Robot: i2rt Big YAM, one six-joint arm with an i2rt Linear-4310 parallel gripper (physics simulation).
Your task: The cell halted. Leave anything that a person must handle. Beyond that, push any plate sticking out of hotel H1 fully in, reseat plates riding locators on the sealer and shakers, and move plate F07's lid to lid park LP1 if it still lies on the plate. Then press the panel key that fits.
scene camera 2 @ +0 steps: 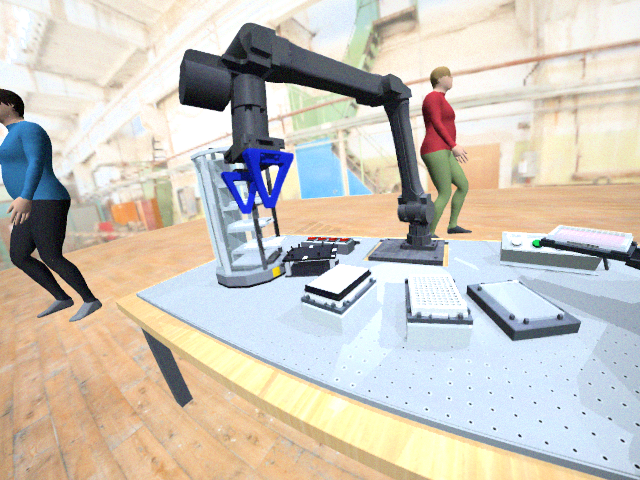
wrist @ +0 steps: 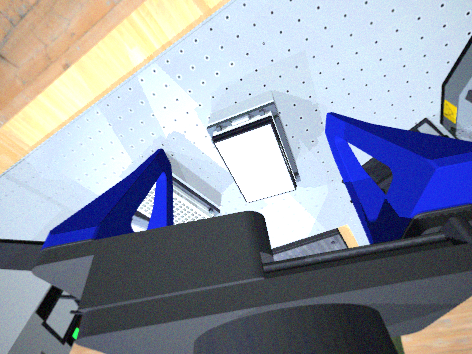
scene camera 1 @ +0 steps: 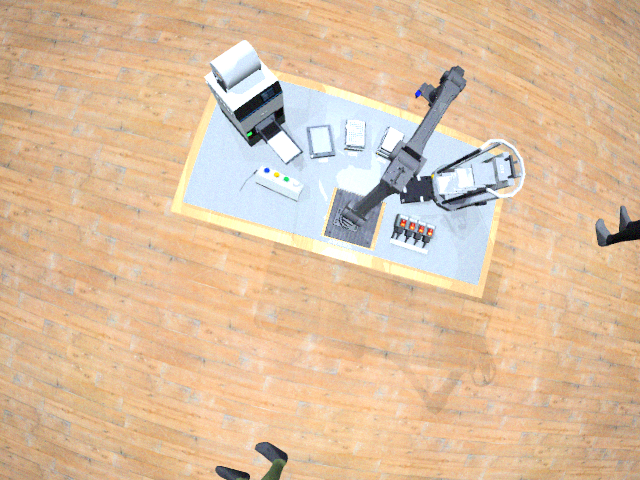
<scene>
The gripper (scene camera 2: 257, 211) is open, with nothing in its grasp. Further things: a pink-topped plate (scene camera 2: 605, 240), a plate lid (scene camera 2: 511, 296), a plate hotel (scene camera 2: 241, 261) and a button box (scene camera 2: 525, 256).
The gripper also shows in the wrist view (wrist: 244, 139). The plate hotel also shows in the wrist view (wrist: 448, 111) and in scene camera 1 (scene camera 1: 497, 165). The wrist view does not show the pink-topped plate, which is hidden by the gripper.
</scene>
